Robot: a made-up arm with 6 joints. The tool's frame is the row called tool.
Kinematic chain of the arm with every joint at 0, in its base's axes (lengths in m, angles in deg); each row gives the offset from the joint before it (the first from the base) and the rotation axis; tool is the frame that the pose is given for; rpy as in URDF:
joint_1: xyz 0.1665 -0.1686 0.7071 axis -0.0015 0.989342 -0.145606
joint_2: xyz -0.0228 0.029 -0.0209 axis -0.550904 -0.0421 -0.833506
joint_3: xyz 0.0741 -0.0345 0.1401 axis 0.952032 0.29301 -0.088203
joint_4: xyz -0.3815 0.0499 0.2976 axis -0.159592 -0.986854 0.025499
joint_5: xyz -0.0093 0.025 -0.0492 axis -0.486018 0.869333 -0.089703
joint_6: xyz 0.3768 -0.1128 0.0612 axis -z
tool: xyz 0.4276 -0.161 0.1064 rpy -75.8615 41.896 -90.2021
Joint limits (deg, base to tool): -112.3..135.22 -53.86..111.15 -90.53..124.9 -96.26..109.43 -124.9..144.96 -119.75..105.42
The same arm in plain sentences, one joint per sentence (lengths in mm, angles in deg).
The arm has six revolute joints in a row. What follows holds with every joint at zero, and every direction is one of the base frame's.
Joint 1 lies 166.5 mm along +x and 168.6 mm along -y and 707.1 mm along +z from the base frame's origin and turns about the direction (-0.0015, 0.989342, -0.145606), from -112.3 to 135.22 deg.
Joint 2 lies 22.8 mm along -x and 29 mm along +y and 20.9 mm along -z from joint 1 and turns about the direction (-0.550904, -0.0421, -0.833506), from -53.86 to 111.15 deg.
Joint 3 lies 74.1 mm along +x and 34.5 mm along -y and 140.1 mm along +z from joint 2 and turns about the direction (0.952032, 0.29301, -0.088203), from -90.53 to 124.9 deg.
Joint 4 lies 381.5 mm along -x and 49.9 mm along +y and 297.6 mm along +z from joint 3 and turns about the direction (-0.159592, -0.986854, 0.025499), from -96.26 to 109.43 deg.
Joint 5 lies 9.3 mm along -x and 25 mm along +y and 49.2 mm along -z from joint 4 and turns about the direction (-0.486018, 0.869333, -0.089703), from -124.9 to 144.96 deg.
Joint 6 lies 376.8 mm along +x and 112.8 mm along -y and 61.2 mm along +z from joint 5 and turns about -z, from -119.75 to 105.42 deg.
The tool frame, which is the frame that the pose is given for, lies 427.6 mm along +x and 161 mm along -y and 106.4 mm along +z from joint 6; its axes are the base frame's turned by roll -75.86, pitch 41.9 and yaw -90.2 deg (as in URDF: about the fixed x, then y, then z).

